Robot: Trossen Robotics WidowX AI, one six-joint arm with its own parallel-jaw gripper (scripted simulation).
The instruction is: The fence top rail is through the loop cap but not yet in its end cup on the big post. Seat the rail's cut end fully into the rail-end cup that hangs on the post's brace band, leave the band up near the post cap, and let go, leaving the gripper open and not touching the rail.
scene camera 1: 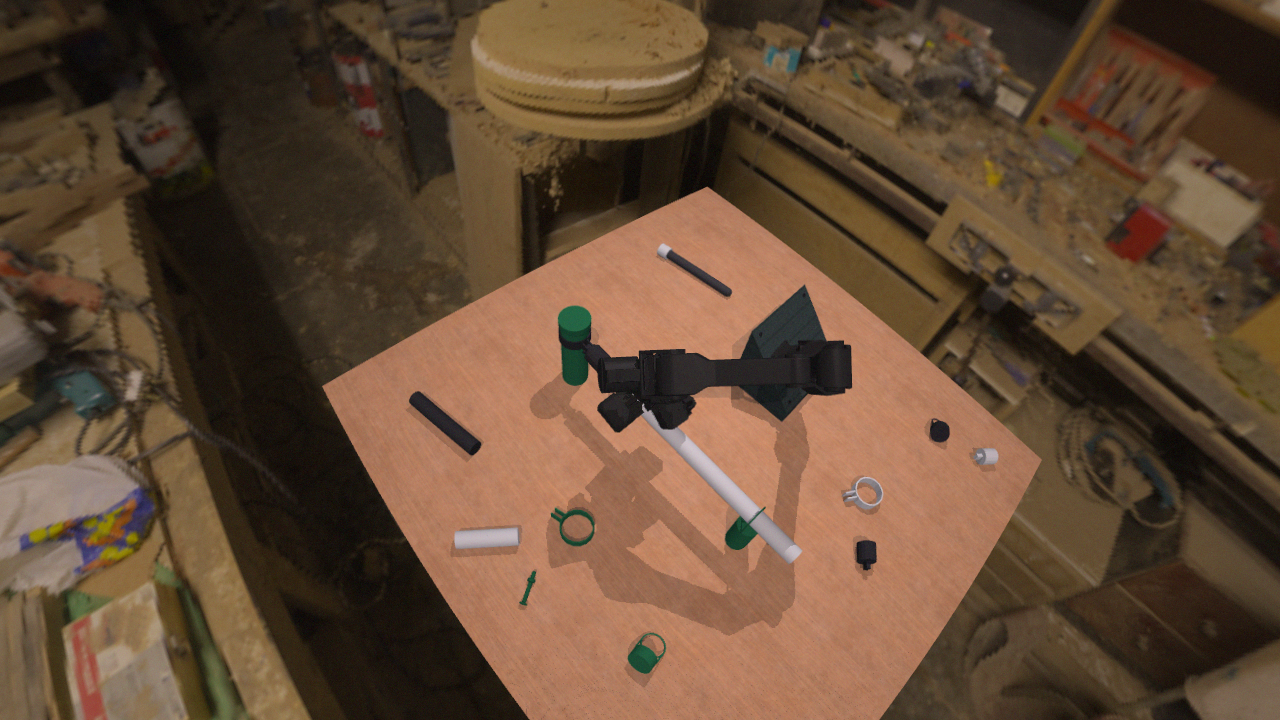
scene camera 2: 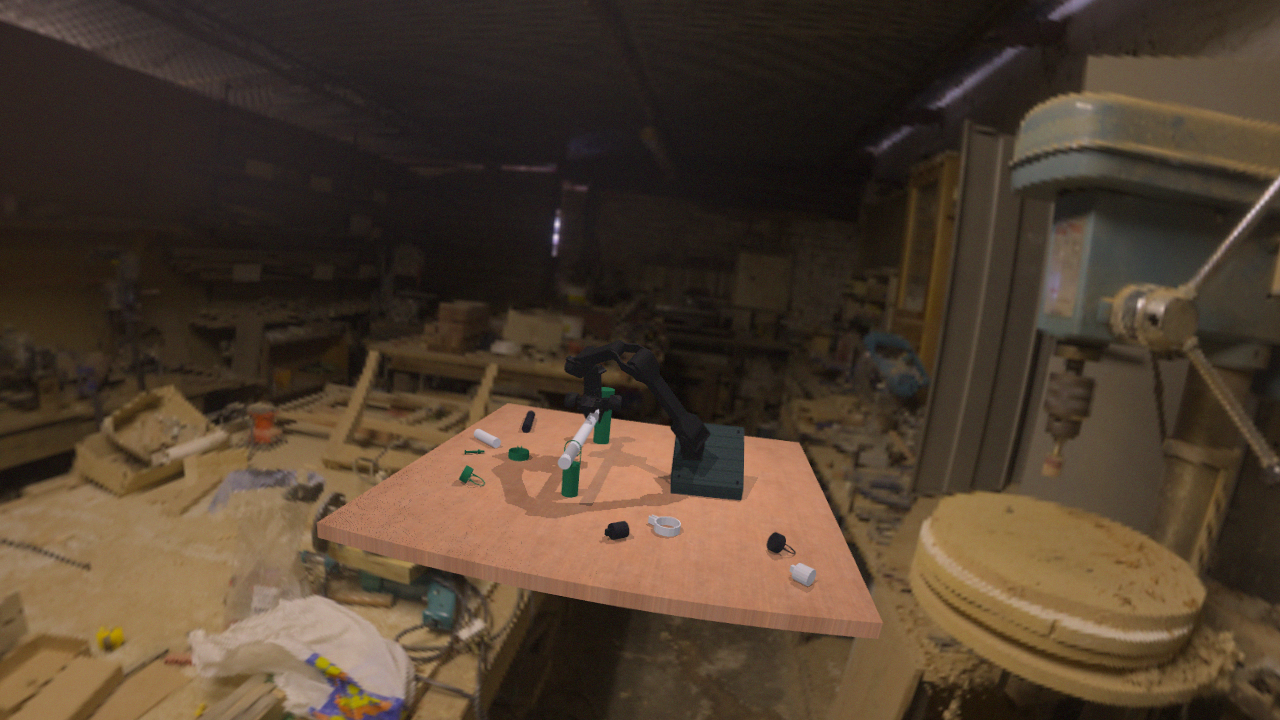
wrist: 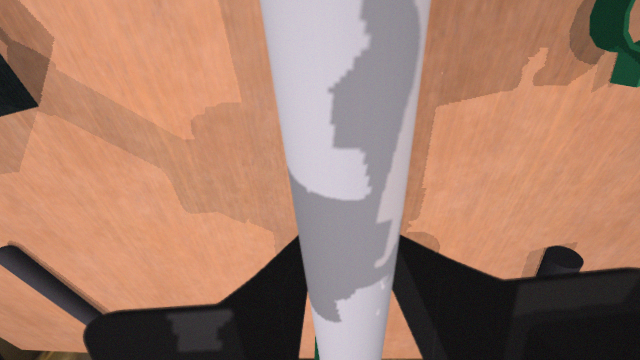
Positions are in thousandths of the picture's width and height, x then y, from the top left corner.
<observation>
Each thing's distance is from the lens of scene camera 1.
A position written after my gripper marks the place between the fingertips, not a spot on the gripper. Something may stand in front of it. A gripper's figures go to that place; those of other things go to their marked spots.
my gripper (scene camera 1: 496,559): 104 cm
white top rail (scene camera 1: 531,612): 98 cm
short white tube (scene camera 1: 388,747): 104 cm
black tube (scene camera 1: 357,602): 114 cm
green loop cap (scene camera 1: 579,742): 101 cm
The marked spots on the green loop cap and the black tube are 61 cm apart.
</observation>
